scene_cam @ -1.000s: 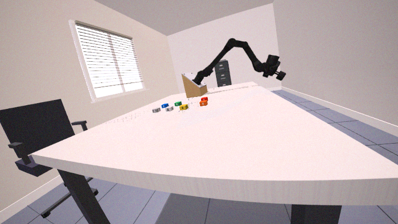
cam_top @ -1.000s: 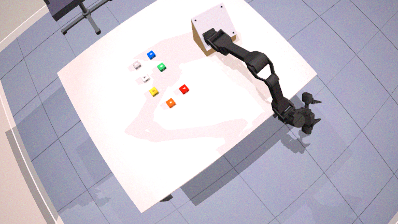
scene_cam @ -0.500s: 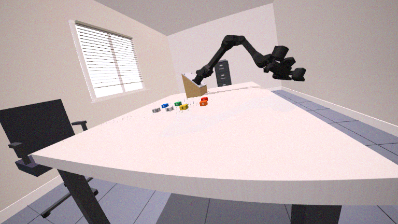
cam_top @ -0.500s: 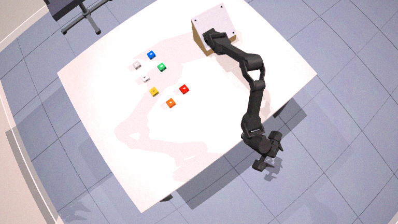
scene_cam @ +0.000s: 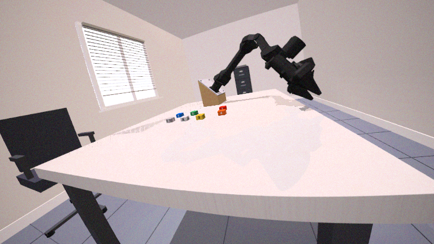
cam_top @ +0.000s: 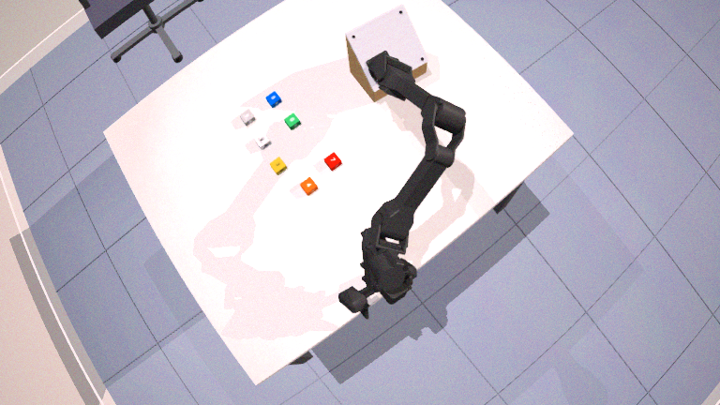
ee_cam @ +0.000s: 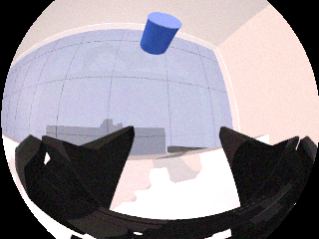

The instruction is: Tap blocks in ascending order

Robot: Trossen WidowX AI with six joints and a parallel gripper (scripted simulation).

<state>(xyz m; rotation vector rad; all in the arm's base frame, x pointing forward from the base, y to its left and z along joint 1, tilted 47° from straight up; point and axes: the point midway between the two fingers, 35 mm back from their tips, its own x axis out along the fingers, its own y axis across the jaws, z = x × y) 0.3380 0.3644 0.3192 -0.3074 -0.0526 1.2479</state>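
Right now my gripper tip is 90 mm past the green block, 550 mm to the left of it and 20 mm above it. The rest, counted from my gripper tip: red block 120 mm behind, 380 mm to the right, 20 mm below; then orange block 30 mm behind, 360 mm to the right, 20 mm below; then yellow block 10 mm ahead, 460 mm to the right, 20 mm below.
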